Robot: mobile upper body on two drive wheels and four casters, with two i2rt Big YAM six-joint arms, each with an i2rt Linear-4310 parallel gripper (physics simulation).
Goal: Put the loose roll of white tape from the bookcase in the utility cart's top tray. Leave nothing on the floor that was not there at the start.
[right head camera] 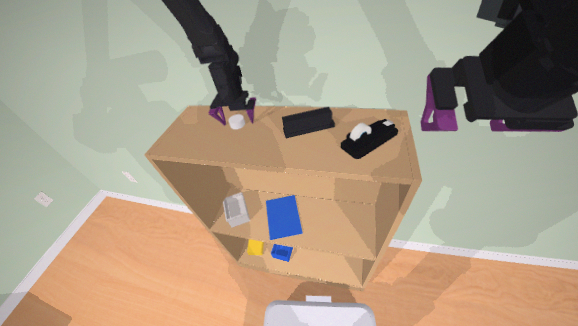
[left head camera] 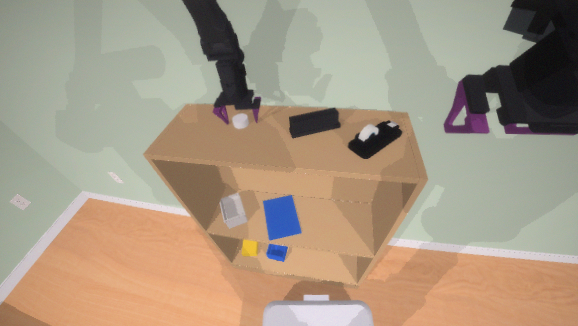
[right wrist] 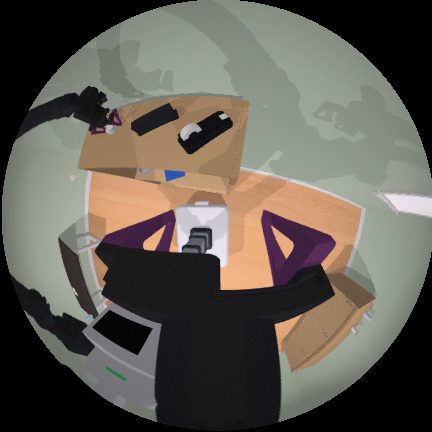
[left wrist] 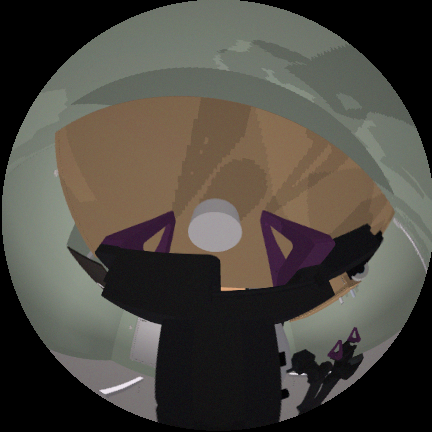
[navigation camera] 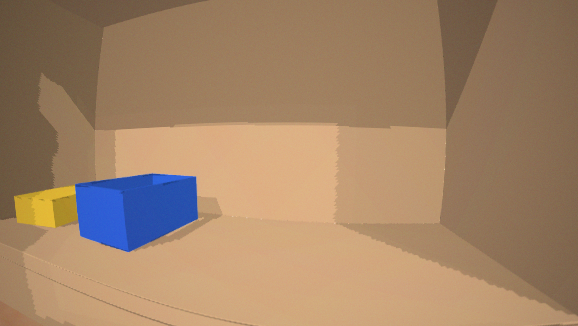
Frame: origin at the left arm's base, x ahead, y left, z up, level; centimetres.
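Where they show: left gripper, fingertip midpoint: (right head camera: 238, 123) (left head camera: 242, 122) (right wrist: 113, 127) (left wrist: 217, 215); right gripper, fingertip midpoint: (right head camera: 457, 126) (left head camera: 475, 129) (right wrist: 217, 214) (left wrist: 347, 333); right arm's base at its link origin: (left wrist: 305, 364).
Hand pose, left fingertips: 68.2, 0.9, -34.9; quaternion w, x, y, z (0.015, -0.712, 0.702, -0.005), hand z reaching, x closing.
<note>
Things, the pixels of their top centre, and the offset from my left fingertips, as dx, dy, dz.
- black block at its top centre: (left wrist: 358, 261) (right head camera: 307, 114) (left head camera: 315, 114) (right wrist: 149, 114) -5.2, -23.2, +5.3
- black dispenser with white tape, top centre: (right head camera: 373, 119) (left head camera: 380, 120) (right wrist: 200, 118) (left wrist: 373, 268) -11.3, -39.8, +6.9
The loose roll of white tape (left head camera: 240, 121) (right head camera: 236, 121) (left wrist: 215, 231) (right wrist: 111, 129) lies flat on the top of the bookcase (left head camera: 200, 145) (right head camera: 200, 145) (left wrist: 125, 150) (right wrist: 120, 156), near its back edge. My left gripper (left head camera: 242, 122) (right head camera: 238, 122) (left wrist: 217, 215) is open, its purple fingers on either side of the roll with a gap at each side. My right gripper (left head camera: 496, 129) (right head camera: 472, 128) (right wrist: 217, 214) is open and empty, off to the right of the bookcase. I cannot make out the utility cart for certain in these views.
A black block (left head camera: 314, 123) (right head camera: 308, 122) and a black dispenser with white tape (left head camera: 376, 140) (right head camera: 370, 139) stand on the bookcase top. Blue, yellow and grey bins are on its shelves. A wooden drawer cabinet (right wrist: 320, 327) stands at the lower right of the right wrist view.
</note>
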